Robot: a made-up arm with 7 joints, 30 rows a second.
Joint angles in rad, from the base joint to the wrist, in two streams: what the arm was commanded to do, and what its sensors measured. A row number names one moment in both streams.
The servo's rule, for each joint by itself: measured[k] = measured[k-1] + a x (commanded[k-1-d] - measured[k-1]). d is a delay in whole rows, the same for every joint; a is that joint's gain. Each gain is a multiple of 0.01, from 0.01 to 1. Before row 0 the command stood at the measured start. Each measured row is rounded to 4 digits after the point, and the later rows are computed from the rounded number. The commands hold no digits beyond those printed.
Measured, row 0:
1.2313 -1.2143 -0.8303 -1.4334 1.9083 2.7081 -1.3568
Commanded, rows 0 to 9:
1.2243 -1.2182 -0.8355 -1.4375 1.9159 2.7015 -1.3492
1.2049 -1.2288 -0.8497 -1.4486 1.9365 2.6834 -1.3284
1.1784 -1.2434 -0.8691 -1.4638 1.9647 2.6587 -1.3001
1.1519 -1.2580 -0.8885 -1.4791 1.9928 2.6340 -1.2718
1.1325 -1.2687 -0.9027 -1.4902 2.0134 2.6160 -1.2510
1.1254 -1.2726 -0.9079 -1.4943 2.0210 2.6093 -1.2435
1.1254 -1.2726 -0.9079 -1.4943 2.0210 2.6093 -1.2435
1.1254 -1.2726 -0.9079 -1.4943 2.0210 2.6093 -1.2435
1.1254 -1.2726 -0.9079 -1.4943 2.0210 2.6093 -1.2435
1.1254 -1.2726 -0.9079 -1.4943 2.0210 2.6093 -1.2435
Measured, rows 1 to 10:
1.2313 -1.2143 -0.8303 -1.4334 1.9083 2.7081 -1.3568
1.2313 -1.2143 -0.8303 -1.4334 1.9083 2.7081 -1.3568
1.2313 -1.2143 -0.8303 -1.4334 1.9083 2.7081 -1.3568
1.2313 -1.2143 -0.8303 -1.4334 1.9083 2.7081 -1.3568
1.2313 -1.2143 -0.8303 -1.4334 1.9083 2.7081 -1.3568
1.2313 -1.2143 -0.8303 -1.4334 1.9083 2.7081 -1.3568
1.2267 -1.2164 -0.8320 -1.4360 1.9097 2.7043 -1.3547
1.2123 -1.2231 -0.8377 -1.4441 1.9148 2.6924 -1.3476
1.1899 -1.2341 -0.8477 -1.4567 1.9243 2.6732 -1.3348
1.1648 -1.2470 -0.8608 -1.4710 1.9373 2.6509 -1.3178
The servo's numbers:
d 6
a 0.66 0.54 0.32 0.64 0.19 0.57 0.27

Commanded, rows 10 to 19:
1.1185 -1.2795 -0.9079 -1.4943 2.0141 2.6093 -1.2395
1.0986 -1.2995 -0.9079 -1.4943 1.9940 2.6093 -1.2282
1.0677 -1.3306 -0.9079 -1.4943 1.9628 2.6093 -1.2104
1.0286 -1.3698 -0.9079 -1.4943 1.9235 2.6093 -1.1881
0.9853 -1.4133 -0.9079 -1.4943 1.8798 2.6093 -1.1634
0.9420 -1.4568 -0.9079 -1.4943 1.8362 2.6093 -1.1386
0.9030 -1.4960 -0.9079 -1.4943 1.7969 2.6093 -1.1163
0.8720 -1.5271 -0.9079 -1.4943 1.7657 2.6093 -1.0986
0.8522 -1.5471 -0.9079 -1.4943 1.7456 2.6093 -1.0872
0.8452 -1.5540 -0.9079 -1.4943 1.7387 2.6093 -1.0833
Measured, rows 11 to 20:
1.1435 -1.2587 -0.8742 -1.4833 1.9518 2.6310 -1.2998
1.1316 -1.2662 -0.8850 -1.4903 1.9649 2.6186 -1.2846
1.1275 -1.2697 -0.8923 -1.4929 1.9756 2.6133 -1.2735
1.1261 -1.2713 -0.8973 -1.4938 1.9842 2.6110 -1.2654
1.1256 -1.2720 -0.9007 -1.4941 1.9912 2.6100 -1.2595
1.1255 -1.2723 -0.9030 -1.4942 1.9969 2.6096 -1.2552
1.1209 -1.2762 -0.9046 -1.4943 2.0002 2.6094 -1.2510
1.1062 -1.2888 -0.9057 -1.4943 1.9990 2.6093 -1.2448
1.0808 -1.3114 -0.9064 -1.4943 1.9921 2.6093 -1.2355
1.0463 -1.3429 -0.9069 -1.4943 1.9791 2.6093 -1.2227

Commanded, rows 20 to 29:
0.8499 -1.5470 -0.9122 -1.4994 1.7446 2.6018 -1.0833
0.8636 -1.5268 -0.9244 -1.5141 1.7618 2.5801 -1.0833
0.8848 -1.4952 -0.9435 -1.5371 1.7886 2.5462 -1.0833
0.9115 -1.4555 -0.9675 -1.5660 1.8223 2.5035 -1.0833
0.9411 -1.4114 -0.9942 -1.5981 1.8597 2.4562 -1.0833
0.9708 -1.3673 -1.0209 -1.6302 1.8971 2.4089 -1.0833
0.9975 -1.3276 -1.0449 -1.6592 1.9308 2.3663 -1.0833
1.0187 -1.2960 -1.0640 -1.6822 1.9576 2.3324 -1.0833
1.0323 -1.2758 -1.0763 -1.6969 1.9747 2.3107 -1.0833
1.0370 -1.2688 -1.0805 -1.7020 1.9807 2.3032 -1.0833
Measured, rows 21 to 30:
1.0060 -1.3809 -0.9072 -1.4943 1.9602 2.6093 -1.2067
0.9638 -1.4219 -0.9074 -1.4943 1.9366 2.6093 -1.1883
0.9237 -1.4619 -0.9076 -1.4943 1.9101 2.6093 -1.1689
0.8896 -1.4971 -0.9077 -1.4943 1.8827 2.6093 -1.1499
0.8649 -1.5241 -0.9078 -1.4943 1.8567 2.6093 -1.1330
0.8519 -1.5402 -0.9078 -1.4943 1.8343 2.6093 -1.1196
0.8506 -1.5439 -0.9092 -1.4976 1.8173 2.6050 -1.1098
0.8592 -1.5347 -0.9141 -1.5082 1.8068 2.5908 -1.1026
0.8761 -1.5134 -0.9235 -1.5267 1.8033 2.5654 -1.0974
0.8995 -1.4821 -0.9376 -1.5519 1.8069 2.5301 -1.0936

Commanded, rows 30 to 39:
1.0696 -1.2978 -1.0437 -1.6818 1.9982 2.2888 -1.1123
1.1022 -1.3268 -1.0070 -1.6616 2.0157 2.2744 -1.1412
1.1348 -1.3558 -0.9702 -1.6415 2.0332 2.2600 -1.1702
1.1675 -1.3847 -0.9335 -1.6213 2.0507 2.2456 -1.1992
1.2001 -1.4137 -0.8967 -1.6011 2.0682 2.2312 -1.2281
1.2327 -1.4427 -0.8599 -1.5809 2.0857 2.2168 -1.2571
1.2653 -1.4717 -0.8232 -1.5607 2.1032 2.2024 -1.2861
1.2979 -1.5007 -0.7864 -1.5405 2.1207 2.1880 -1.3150
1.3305 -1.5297 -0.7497 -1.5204 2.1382 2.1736 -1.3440
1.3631 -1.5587 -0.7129 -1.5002 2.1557 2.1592 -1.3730
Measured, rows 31 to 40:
0.9270 -1.4439 -0.9557 -1.5815 1.8169 2.4880 -1.0908
0.9559 -1.4025 -0.9766 -1.6127 1.8321 2.4429 -1.0888
0.9834 -1.3621 -0.9985 -1.6425 1.8509 2.3992 -1.0873
1.0067 -1.3264 -1.0195 -1.6679 1.8712 2.3611 -1.0862
1.0236 -1.2991 -1.0377 -1.6865 1.8909 2.3324 -1.0854
1.0324 -1.2827 -1.0514 -1.6964 1.9080 2.3158 -1.0848
1.0570 -1.2909 -1.0489 -1.6871 1.9251 2.3004 -1.0922
1.0868 -1.3103 -1.0355 -1.6708 1.9423 2.2856 -1.1054
1.1185 -1.3349 -1.0146 -1.6520 1.9596 2.2710 -1.1229
1.1508 -1.3618 -0.9886 -1.6324 1.9769 2.2565 -1.1435

